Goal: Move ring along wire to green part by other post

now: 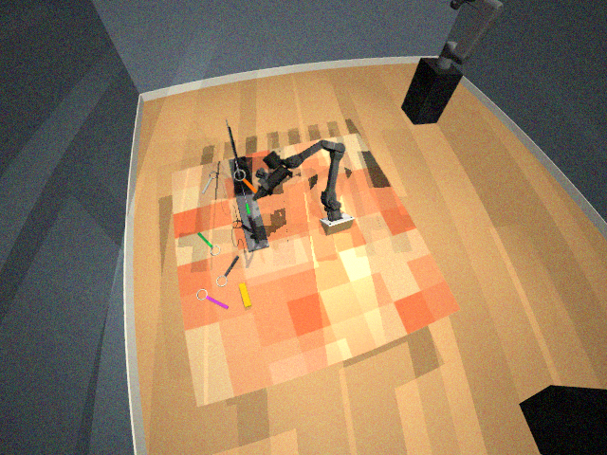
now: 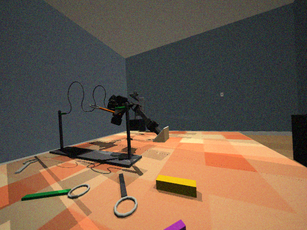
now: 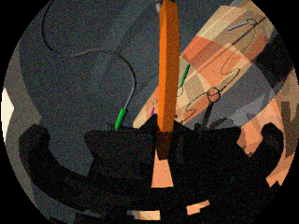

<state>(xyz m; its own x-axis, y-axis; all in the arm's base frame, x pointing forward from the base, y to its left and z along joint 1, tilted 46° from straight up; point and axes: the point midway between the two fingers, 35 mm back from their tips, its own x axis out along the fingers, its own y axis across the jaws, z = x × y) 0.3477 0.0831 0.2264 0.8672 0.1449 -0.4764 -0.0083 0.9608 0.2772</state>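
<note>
Now: gripper tip 10 mm short of the ring with orange handle, 80 mm to the left of it and 40 mm below it. From my gripper tip the other things lie so: yellow block (120 mm ahead, 360 mm to the left, 210 mm below).
</note>
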